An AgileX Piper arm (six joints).
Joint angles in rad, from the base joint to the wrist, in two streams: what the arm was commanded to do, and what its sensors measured. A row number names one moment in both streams.
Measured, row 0: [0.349, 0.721, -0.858, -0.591, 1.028, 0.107]
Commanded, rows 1 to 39: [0.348, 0.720, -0.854, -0.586, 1.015, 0.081]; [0.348, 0.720, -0.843, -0.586, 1.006, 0.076]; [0.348, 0.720, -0.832, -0.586, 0.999, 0.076]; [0.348, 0.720, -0.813, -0.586, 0.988, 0.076]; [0.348, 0.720, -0.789, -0.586, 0.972, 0.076]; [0.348, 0.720, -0.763, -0.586, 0.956, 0.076]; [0.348, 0.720, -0.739, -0.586, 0.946, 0.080]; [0.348, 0.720, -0.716, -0.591, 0.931, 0.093]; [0.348, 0.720, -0.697, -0.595, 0.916, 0.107]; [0.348, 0.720, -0.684, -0.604, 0.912, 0.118]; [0.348, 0.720, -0.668, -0.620, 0.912, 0.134]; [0.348, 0.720, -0.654, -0.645, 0.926, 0.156]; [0.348, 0.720, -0.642, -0.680, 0.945, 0.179]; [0.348, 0.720, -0.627, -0.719, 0.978, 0.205]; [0.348, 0.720, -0.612, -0.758, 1.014, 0.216]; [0.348, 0.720, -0.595, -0.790, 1.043, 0.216]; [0.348, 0.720, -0.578, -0.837, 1.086, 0.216]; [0.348, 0.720, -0.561, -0.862, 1.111, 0.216]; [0.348, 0.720, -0.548, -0.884, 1.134, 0.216]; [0.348, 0.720, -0.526, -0.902, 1.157, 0.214]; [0.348, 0.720, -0.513, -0.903, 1.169, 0.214]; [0.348, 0.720, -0.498, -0.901, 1.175, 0.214]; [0.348, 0.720, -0.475, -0.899, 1.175, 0.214]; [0.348, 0.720, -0.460, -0.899, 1.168, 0.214]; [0.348, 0.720, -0.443, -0.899, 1.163, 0.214]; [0.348, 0.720, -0.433, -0.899, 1.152, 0.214]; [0.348, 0.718, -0.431, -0.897, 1.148, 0.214]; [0.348, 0.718, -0.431, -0.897, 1.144, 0.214]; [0.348, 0.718, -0.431, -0.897, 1.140, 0.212]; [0.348, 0.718, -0.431, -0.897, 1.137, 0.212]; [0.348, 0.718, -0.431, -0.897, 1.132, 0.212]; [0.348, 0.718, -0.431, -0.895, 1.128, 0.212]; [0.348, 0.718, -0.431, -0.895, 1.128, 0.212]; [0.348, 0.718, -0.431, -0.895, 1.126, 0.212]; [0.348, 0.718, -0.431, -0.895, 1.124, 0.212]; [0.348, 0.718, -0.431, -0.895, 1.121, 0.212]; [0.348, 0.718, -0.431, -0.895, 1.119, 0.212]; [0.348, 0.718, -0.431, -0.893, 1.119, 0.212]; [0.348, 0.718, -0.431, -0.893, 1.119, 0.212]
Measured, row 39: [0.349, 0.721, -0.435, -0.884, 1.125, 0.211]
